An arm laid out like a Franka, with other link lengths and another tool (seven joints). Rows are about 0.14 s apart.
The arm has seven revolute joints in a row. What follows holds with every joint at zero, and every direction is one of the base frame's.
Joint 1 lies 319.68 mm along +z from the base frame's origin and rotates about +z.
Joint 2 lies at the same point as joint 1 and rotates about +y.
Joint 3 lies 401.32 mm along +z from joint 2 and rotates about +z.
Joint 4 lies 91.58 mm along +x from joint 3 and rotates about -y.
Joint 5 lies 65.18 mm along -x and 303.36 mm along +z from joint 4 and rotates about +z.
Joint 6 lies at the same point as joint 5 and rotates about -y.
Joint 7 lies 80.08 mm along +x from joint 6 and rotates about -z.
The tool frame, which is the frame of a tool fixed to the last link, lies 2 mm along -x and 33 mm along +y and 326 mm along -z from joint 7; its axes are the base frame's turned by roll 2.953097, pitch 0 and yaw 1.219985 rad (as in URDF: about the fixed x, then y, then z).
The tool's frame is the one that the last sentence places.
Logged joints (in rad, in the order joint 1, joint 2, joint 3, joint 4, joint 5, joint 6, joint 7), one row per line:
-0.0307, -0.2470, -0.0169, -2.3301, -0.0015, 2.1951, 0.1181
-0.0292, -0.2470, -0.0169, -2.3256, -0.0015, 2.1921, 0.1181
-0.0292, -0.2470, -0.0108, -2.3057, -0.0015, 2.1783, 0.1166
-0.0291, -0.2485, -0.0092, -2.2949, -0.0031, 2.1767, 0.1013
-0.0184, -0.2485, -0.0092, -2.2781, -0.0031, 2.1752, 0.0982
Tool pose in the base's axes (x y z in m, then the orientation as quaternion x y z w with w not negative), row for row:
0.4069, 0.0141, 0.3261, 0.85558, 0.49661, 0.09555, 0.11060
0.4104, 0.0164, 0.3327, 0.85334, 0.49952, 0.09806, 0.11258
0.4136, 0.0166, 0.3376, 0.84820, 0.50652, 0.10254, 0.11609
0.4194, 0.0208, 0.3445, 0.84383, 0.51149, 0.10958, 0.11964
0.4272, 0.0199, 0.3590, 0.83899, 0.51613, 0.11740, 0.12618
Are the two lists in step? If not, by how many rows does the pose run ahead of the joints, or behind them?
The pose runs 1 row ahead of the joints: the pose in row i belongs to the joints in row i + 1.
